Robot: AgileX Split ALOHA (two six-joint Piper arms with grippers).
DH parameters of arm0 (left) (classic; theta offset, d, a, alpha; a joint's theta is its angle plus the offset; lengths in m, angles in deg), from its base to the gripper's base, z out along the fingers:
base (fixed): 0 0 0 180
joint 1: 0 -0.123 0 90
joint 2: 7.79 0 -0.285 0
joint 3: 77.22 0 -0.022 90
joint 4: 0 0.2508 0 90
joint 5: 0 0 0.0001 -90
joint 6: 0 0.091 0 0
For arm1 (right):
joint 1: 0 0.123 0 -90
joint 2: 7.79 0 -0.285 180
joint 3: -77.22 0 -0.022 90
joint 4: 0 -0.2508 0 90
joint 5: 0 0 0.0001 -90
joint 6: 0 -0.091 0 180
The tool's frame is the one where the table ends.
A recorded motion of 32 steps. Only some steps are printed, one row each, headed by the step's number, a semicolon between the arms.
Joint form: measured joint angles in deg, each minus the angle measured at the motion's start. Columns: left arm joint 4, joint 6, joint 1, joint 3, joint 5, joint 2; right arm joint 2, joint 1, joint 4, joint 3, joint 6, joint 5.
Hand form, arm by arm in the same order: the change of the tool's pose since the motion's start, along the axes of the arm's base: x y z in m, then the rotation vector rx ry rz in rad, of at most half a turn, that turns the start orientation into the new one. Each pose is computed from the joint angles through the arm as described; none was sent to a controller.
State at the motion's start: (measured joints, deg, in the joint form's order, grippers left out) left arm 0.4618 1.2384 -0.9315 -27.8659 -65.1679 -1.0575; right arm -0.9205 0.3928 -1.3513 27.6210 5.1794 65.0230
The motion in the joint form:
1: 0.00 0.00 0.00 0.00 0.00 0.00; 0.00 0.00 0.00 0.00 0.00 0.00
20: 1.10 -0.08 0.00 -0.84 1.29 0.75; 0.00 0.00 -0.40 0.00 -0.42 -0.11
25: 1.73 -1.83 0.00 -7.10 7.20 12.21; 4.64 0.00 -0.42 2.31 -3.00 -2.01
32: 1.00 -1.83 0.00 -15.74 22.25 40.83; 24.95 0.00 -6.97 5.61 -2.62 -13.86
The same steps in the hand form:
1: 0.0000 0.0000 0.0000 0.0000 0.0000 0.0000; 0.0000 0.0000 0.0000 0.0000 0.0000 0.0000
20: 0.0013 0.0016 0.0059 0.0153 -0.0239 0.0111; 0.0001 0.0006 0.0002 0.0121 -0.0017 0.0000
25: 0.0284 0.0027 0.0439 0.0002 -0.0371 0.0293; 0.0096 0.0006 0.0142 0.0512 0.0072 -0.0243
32: 0.1368 0.0031 0.0752 -0.0094 0.0491 0.0174; 0.0765 0.0088 0.0356 0.1558 0.1000 0.0046

